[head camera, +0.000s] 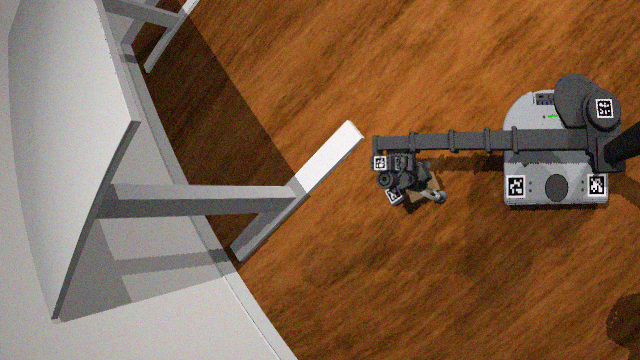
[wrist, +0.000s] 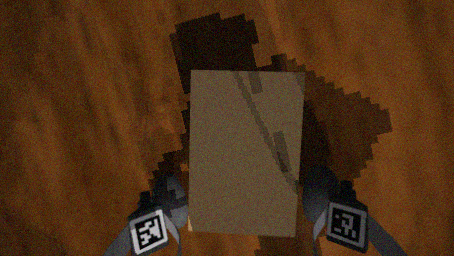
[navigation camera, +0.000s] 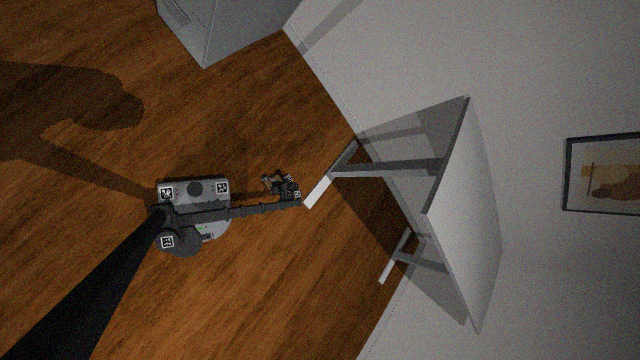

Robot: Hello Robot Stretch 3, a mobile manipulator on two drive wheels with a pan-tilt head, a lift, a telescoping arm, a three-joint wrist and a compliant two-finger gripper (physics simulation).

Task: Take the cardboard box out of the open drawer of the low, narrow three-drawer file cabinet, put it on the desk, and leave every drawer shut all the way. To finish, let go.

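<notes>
The cardboard box (head camera: 418, 197) (wrist: 245, 140) is a plain tan block, low at the wooden floor; whether its underside touches the floor is hidden. My gripper (head camera: 433, 182) (navigation camera: 271, 179) (wrist: 243, 189) points down, with one finger against each long side of the box near its lower end in the wrist view. It is shut on the box. The white desk (head camera: 65, 100) (navigation camera: 465, 215) stands by the wall, to the left in the head view. A grey cabinet (navigation camera: 245, 35) shows partly at the top of the navigation view; the state of its drawers cannot be told.
The near desk leg's white foot (head camera: 330, 155) (navigation camera: 318, 191) reaches out close to the arm's end. The other desk leg (head camera: 162, 52) (navigation camera: 395, 257) stands farther off. My base (head camera: 556, 187) (navigation camera: 195, 188) is at the inner end of the extended arm. A framed picture (navigation camera: 565, 175) hangs on the wall.
</notes>
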